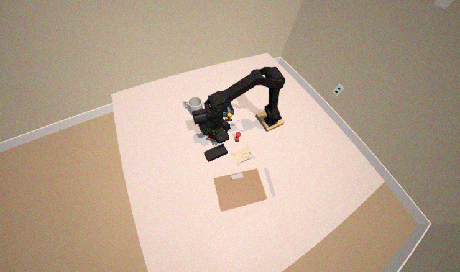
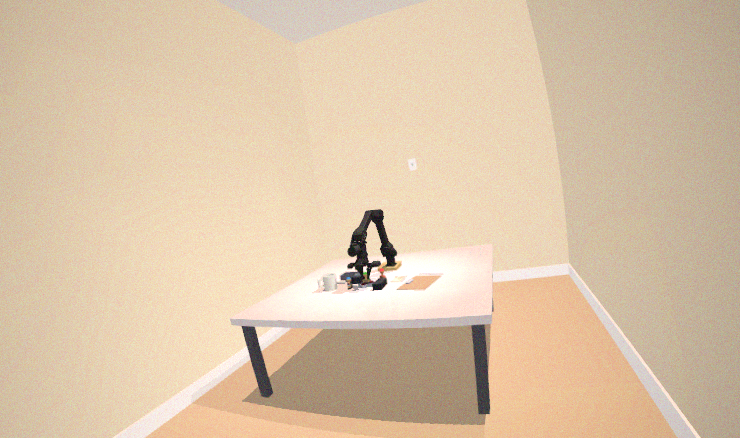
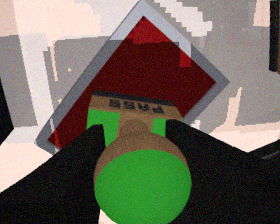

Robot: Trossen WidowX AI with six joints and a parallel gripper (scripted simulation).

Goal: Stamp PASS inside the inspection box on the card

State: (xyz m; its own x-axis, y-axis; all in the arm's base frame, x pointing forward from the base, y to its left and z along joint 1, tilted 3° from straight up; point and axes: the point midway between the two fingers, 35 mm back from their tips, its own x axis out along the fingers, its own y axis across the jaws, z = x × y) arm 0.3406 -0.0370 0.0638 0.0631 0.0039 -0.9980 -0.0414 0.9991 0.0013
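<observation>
My gripper tip is 3 cm above the red ink pad. The rest, counted from my gripper tip: black box (10 cm to the left, 4 cm ahead, 2 cm below); then blue-knobbed stamp (9 cm to the right, 4 cm ahead, 2 cm below); then red-knobbed stamp (11 cm behind, 6 cm to the left, 2 cm below).
</observation>
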